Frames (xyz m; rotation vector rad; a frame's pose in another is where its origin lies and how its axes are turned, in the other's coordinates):
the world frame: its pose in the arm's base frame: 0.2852 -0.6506 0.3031 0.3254 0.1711 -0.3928
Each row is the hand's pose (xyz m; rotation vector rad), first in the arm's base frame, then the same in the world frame.
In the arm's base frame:
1: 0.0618 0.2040 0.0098 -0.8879 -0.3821 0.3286
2: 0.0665 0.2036 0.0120 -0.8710 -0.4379 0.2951
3: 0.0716 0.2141 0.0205 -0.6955 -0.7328 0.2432
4: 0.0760 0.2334 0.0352 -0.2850 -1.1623 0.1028
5: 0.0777 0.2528 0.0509 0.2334 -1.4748 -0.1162
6: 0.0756 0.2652 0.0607 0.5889 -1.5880 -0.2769
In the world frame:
1: -0.4338 0.5752 -0.5893 -1.1634 -0.6773 0.6931
2: -0.4299 0.5773 -0.5867 -1.1310 -0.7357 0.6696
3: -0.4308 0.5909 -0.5818 -0.8843 -1.0052 0.6793
4: -0.4368 0.6136 -0.5742 -0.3536 -1.3607 0.6266
5: -0.4455 0.6355 -0.5661 0.2677 -1.5647 0.4674
6: -0.4539 0.6482 -0.5614 0.6654 -1.5975 0.3282

